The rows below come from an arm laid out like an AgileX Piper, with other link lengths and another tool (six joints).
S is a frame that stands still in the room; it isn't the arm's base.
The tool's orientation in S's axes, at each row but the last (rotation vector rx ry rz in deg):
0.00 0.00 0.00
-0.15 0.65 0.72
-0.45 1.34 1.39
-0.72 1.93 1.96
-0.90 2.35 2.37
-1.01 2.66 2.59
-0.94 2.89 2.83
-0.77 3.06 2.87
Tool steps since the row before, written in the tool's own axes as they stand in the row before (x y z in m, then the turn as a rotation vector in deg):
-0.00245 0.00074 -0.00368 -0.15 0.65 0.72
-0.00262 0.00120 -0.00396 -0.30 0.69 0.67
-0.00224 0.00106 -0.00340 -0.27 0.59 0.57
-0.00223 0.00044 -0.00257 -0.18 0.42 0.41
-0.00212 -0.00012 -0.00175 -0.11 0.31 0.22
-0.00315 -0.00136 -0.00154 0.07 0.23 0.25
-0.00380 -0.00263 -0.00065 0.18 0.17 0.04
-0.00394 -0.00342 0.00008 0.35 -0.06 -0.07
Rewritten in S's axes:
-0.00245 0.00074 -0.00368 -0.15 0.65 0.72
-0.00268 0.00116 -0.00393 -0.30 0.69 0.67
-0.00234 0.00098 -0.00335 -0.27 0.59 0.57
-0.00233 0.00033 -0.00250 -0.18 0.42 0.41
-0.00218 -0.00024 -0.00166 -0.11 0.31 0.22
-0.00315 -0.00153 -0.00137 0.07 0.24 0.24
-0.00369 -0.00282 -0.00042 0.17 0.18 0.03
-0.00375 -0.00361 0.00033 0.35 -0.04 -0.09

